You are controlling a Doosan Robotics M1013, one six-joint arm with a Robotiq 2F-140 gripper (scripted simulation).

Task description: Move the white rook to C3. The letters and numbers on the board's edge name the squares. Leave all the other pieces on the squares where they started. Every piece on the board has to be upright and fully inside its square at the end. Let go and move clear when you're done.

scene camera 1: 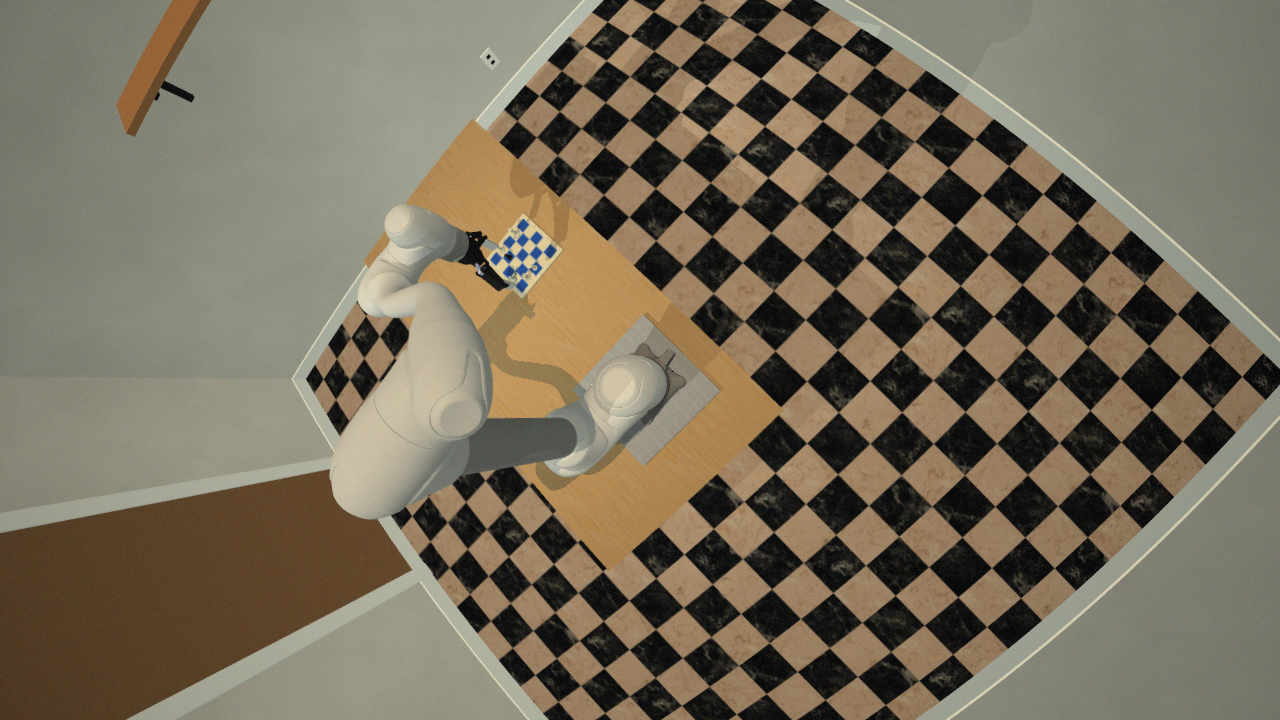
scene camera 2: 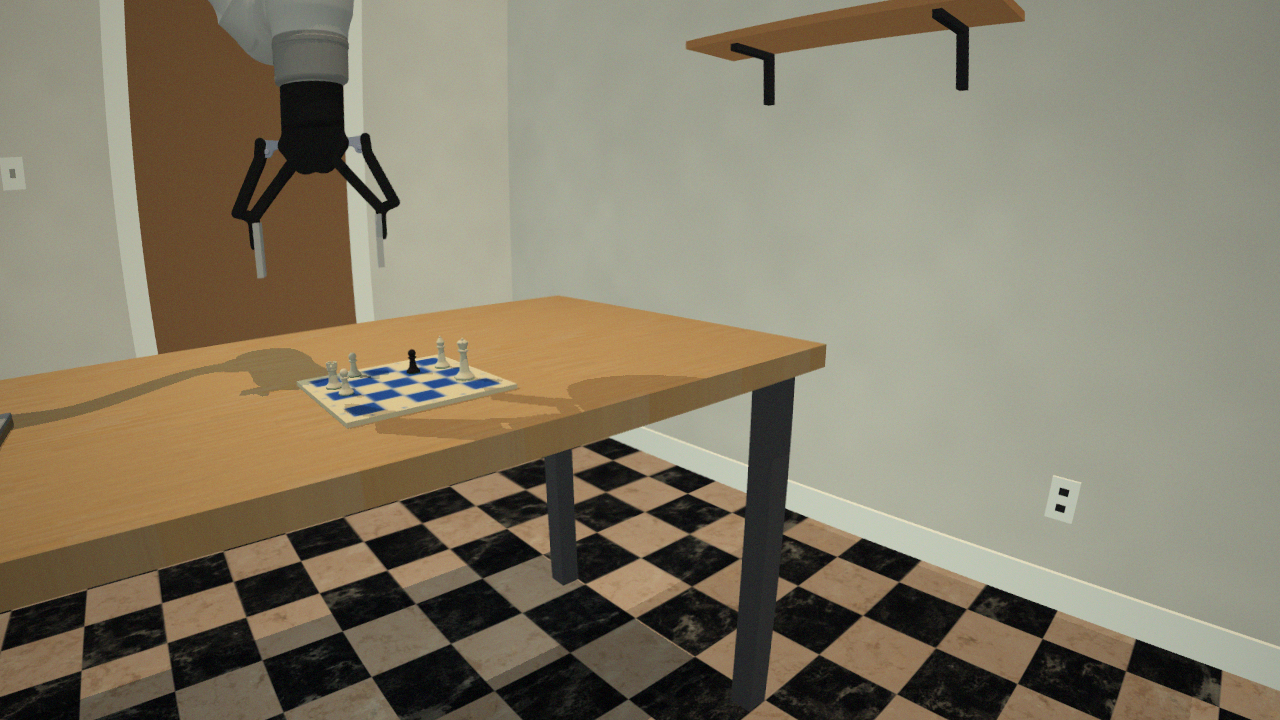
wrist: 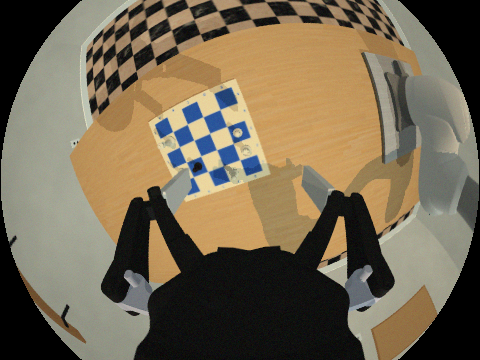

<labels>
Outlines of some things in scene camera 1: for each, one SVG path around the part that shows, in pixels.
The gripper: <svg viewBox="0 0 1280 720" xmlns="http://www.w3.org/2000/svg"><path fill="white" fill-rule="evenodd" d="M466 231L469 247L465 257L460 259L458 263L464 265L471 264L476 267L477 272L475 274L498 292L504 288L511 290L516 287L515 283L502 279L489 265L482 251L479 251L481 246L494 251L499 245L487 239L486 235L482 236L481 231L471 233Z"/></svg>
A chessboard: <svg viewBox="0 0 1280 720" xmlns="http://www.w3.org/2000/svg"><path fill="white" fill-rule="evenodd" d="M524 213L512 226L514 231L520 231L520 236L514 237L513 233L508 232L498 244L500 247L505 247L505 252L501 253L499 249L495 249L487 258L489 265L503 279L517 285L513 290L521 299L528 294L563 252L563 249ZM523 273L525 273L526 275L531 275L531 280L527 281L525 278L523 278Z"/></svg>
</labels>
